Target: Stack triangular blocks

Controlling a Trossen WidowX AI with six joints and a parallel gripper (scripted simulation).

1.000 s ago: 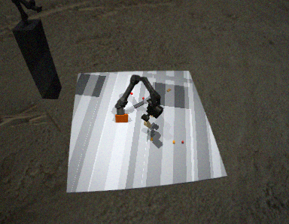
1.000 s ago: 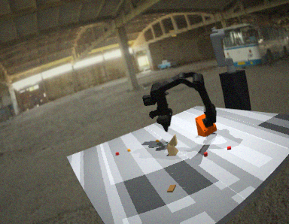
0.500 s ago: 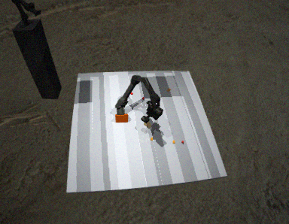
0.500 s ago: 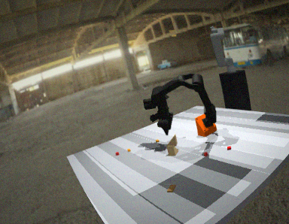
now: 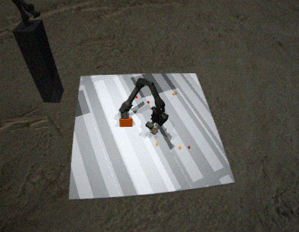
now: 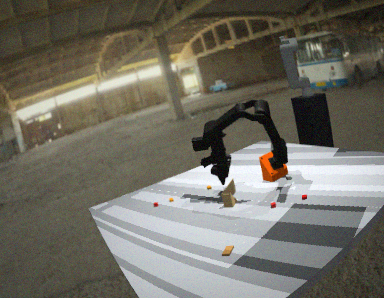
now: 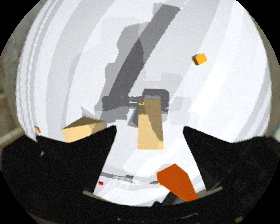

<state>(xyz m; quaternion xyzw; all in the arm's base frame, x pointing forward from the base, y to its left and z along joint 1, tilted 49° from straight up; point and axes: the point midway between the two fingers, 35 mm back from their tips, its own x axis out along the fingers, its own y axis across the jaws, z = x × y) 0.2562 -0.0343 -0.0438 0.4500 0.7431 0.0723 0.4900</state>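
Right now my gripper tip is 40 mm above the tan triangular block, 20 mm past it and 10 mm to the right of it.
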